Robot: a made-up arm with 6 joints.
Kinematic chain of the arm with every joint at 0, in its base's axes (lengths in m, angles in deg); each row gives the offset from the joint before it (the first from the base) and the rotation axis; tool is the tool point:
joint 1: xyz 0 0 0.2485 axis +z
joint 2: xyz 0 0 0 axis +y
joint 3: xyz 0 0 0.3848 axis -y
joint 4: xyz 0 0 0 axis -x
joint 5: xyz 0.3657 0 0 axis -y
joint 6: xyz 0 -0.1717 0 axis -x
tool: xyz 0 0 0
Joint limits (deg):
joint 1: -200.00..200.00
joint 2: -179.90..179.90
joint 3: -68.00..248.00
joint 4: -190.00..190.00
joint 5: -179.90..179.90
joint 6: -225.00..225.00
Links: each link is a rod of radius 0.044 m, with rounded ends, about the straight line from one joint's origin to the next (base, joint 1, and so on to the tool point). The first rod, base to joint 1, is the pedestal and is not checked.
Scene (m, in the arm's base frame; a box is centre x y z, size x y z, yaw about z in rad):
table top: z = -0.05
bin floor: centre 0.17 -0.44 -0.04 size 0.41 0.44 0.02 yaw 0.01
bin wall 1: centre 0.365 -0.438 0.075 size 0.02 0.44 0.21 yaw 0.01
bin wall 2: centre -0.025 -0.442 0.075 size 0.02 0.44 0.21 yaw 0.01
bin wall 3: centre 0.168 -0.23 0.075 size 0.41 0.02 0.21 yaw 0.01
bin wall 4: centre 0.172 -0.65 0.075 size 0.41 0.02 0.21 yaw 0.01
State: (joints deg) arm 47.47 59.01 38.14 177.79 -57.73 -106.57
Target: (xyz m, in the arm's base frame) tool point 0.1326 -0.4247 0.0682
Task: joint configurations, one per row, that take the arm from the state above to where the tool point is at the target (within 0.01 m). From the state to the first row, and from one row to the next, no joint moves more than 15 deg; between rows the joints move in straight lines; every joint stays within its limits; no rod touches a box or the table.
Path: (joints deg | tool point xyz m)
1: 54.50 47.25 51.61 171.81 -57.73 -106.57 | 0.2364 0.6241 0.5619
2: 61.53 35.48 65.09 165.83 -57.73 -106.57 | 0.1018 0.5369 0.7791
3: 68.56 23.72 78.56 159.86 -57.73 -106.57 | -0.0342 0.3540 0.9338
4: 75.59 11.95 92.03 153.88 -57.73 -106.57 | -0.1323 0.1044 0.9982
5: 82.63 0.19 105.50 147.90 -57.73 -106.57 | -0.1678 -0.1631 0.9619
6: 89.66 -11.58 118.98 141.92 -57.73 -106.57 | -0.1375 -0.3947 0.8344
7: 96.69 -23.34 132.45 135.94 -57.73 -106.57 | -0.0602 -0.5457 0.6429
8: 103.72 -35.11 145.92 129.96 -57.73 -106.57 | 0.0315 -0.5941 0.4251
9: 110.75 -46.87 159.40 123.99 -57.73 -106.57 | 0.1036 -0.5444 0.2221
10: 117.78 -58.64 172.87 118.01 -57.73 -106.57 | 0.1326 -0.4247 0.0682

